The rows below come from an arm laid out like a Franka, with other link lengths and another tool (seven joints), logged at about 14 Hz.
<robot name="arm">
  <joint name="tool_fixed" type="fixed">
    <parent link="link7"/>
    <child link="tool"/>
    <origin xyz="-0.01 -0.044 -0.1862" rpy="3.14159 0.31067 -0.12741"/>
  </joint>
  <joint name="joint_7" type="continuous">
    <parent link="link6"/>
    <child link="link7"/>
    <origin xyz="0.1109 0 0" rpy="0 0 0"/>
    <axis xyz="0 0 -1"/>
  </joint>
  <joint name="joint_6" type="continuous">
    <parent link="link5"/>
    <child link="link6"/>
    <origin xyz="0 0 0" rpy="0 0 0"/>
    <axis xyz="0 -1 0"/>
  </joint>
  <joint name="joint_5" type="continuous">
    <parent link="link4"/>
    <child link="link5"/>
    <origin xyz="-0.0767 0 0.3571" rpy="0 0 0"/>
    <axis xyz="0 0 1"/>
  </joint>
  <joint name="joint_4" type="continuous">
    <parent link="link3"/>
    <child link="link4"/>
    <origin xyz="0.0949 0 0" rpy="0 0 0"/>
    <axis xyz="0 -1 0"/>
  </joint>
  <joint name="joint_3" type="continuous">
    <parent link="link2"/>
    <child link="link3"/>
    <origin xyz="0 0 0.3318" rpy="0 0 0"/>
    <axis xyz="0 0 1"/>
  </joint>
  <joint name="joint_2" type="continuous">
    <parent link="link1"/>
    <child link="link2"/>
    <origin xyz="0 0 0" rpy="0 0 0"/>
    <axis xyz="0 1 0"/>
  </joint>
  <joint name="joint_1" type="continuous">
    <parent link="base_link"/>
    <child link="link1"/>
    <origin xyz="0 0 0.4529" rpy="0 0 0"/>
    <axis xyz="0 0 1"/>
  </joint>
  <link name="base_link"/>
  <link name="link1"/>
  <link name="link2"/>
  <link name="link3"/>
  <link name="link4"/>
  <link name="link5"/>
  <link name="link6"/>
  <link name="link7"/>
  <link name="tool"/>
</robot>
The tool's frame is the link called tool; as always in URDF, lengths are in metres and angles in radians. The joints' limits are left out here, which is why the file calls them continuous.
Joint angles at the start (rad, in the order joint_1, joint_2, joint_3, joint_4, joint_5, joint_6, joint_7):
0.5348, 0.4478, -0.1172, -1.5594, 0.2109, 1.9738, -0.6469
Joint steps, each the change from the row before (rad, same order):
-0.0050, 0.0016, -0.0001, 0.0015, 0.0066, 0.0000, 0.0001
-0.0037, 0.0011, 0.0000, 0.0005, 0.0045, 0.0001, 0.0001
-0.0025, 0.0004, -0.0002, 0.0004, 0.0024, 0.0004, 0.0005
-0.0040, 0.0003, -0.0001, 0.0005, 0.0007, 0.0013, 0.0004
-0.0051, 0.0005, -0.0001, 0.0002, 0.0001, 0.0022, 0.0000
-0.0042, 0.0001, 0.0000, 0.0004, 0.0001, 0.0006, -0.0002
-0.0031, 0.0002, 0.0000, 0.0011, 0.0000, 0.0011, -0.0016
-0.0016, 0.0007, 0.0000, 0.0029, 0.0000, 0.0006, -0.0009
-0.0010, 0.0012, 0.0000, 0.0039, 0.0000, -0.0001, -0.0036
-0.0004, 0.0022, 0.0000, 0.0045, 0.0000, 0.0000, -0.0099
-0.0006, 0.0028, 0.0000, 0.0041, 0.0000, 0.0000, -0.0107
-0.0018, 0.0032, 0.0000, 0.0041, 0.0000, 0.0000, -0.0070
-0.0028, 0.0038, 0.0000, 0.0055, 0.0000, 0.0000, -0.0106
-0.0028, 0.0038, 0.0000, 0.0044, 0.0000, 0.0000, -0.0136
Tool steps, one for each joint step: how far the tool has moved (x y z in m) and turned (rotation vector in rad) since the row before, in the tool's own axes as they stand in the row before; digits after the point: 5 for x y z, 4 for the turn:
-0.00084, 0.00264, 0.00041, 0.0070, 0.0036, 0.0058
-0.00070, 0.00194, 0.00053, 0.0051, 0.0021, 0.0042
-0.00060, 0.00150, 0.00001, 0.0027, 0.0018, 0.0034
-0.00104, 0.00265, -0.00032, 0.0010, 0.0022, 0.0046
-0.00131, 0.00351, -0.00021, 0.0004, 0.0024, 0.0053
-0.00121, 0.00271, -0.00030, 0.0007, 0.0015, 0.0039
-0.00063, 0.00211, -0.00070, -0.0006, 0.0022, 0.0015
0.00007, 0.00120, -0.00122, -0.0012, 0.0027, 0.0006
0.00051, 0.00084, -0.00132, -0.0022, 0.0024, -0.0027
0.00122, 0.00061, -0.00106, -0.0042, 0.0020, -0.0092
0.00122, 0.00079, -0.00045, -0.0040, 0.0011, -0.0098
0.00071, 0.00158, -0.00012, -0.0025, 0.0009, -0.0051
0.00078, 0.00232, -0.00051, -0.0038, 0.0017, -0.0076
0.00074, 0.00231, 0.00005, -0.0042, 0.0007, -0.0104

